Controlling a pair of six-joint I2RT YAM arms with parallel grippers.
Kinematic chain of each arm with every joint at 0, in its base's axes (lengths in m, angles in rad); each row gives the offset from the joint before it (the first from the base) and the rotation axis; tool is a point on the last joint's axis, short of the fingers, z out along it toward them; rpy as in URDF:
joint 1: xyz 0 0 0.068 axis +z
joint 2: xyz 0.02 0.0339 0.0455 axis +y
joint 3: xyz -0.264 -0.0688 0 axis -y
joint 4: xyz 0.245 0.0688 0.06 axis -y
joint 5: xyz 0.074 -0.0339 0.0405 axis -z
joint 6: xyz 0.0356 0 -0.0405 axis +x
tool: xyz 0 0 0 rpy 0 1.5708 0
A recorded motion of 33 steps. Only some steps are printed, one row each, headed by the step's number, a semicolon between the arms.
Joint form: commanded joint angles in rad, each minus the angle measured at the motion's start. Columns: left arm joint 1, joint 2, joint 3, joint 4, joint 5, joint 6; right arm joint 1, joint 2, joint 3, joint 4, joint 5, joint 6.
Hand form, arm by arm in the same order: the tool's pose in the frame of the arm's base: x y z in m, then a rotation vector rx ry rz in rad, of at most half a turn. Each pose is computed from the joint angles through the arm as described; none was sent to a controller.
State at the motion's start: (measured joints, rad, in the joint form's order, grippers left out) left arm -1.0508 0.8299 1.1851 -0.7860 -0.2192 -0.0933; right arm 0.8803 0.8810 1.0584 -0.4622 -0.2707 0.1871
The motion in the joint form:
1: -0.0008 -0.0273 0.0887 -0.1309 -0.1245 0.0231; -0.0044 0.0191 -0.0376 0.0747 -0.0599 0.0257
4: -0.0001 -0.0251 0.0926 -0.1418 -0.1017 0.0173; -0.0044 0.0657 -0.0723 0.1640 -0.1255 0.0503
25: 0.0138 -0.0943 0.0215 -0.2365 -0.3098 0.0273; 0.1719 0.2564 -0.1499 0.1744 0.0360 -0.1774
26: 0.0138 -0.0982 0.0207 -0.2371 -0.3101 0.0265; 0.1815 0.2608 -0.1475 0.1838 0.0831 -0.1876
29: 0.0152 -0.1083 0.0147 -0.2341 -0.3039 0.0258; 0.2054 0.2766 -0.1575 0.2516 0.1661 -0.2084
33: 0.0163 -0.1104 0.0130 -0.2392 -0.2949 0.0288; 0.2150 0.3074 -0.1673 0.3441 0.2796 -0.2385
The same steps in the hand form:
1: 0.0723 -0.1023 0.4217 0.7482 1.8639 -0.3762; 0.1165 0.1578 0.3810 -0.8667 1.7572 1.0457
4: 0.0716 -0.1025 0.4214 0.7631 1.8736 -0.3955; 0.1248 0.1712 0.3700 -0.8947 1.7503 1.1211
25: 0.0687 -0.0809 0.4004 0.6720 1.9288 -0.1255; 0.1196 0.2263 0.3023 -1.2221 1.8263 0.8689
26: 0.0681 -0.0800 0.4005 0.6696 1.9274 -0.1273; 0.1197 0.2281 0.3028 -1.2072 1.8174 0.8238
29: 0.0671 -0.0783 0.3998 0.6675 1.9242 -0.1373; 0.1198 0.2352 0.3018 -1.1744 1.7704 0.7590
33: 0.0666 -0.0779 0.3990 0.6782 1.9275 -0.1403; 0.1255 0.2431 0.2998 -1.1060 1.7238 0.6577

